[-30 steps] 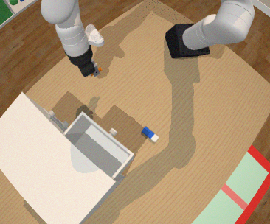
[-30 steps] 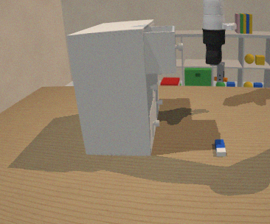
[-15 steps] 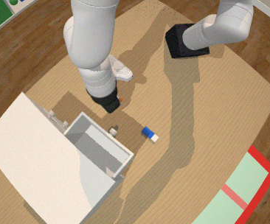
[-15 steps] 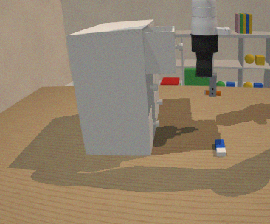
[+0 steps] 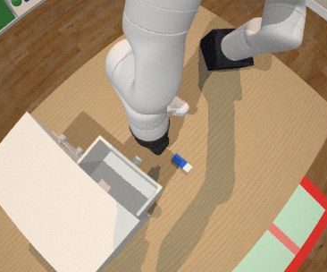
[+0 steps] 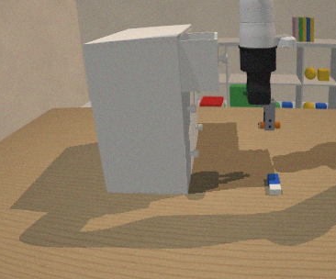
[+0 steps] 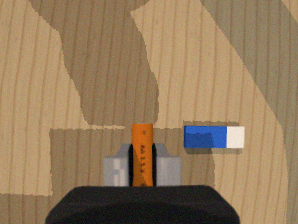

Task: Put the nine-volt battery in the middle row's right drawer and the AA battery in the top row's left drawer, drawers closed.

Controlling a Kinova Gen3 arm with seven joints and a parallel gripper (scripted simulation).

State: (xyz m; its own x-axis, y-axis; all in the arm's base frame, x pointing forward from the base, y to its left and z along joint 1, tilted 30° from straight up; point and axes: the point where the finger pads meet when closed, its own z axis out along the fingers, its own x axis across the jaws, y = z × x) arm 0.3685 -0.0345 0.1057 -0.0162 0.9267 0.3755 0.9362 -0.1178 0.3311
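The blue-and-white nine-volt battery lies 11 cm below my hand, 8 cm to the left of it and 1 cm behind it. From my hand the other things lie so: orange AA battery (1 cm below).
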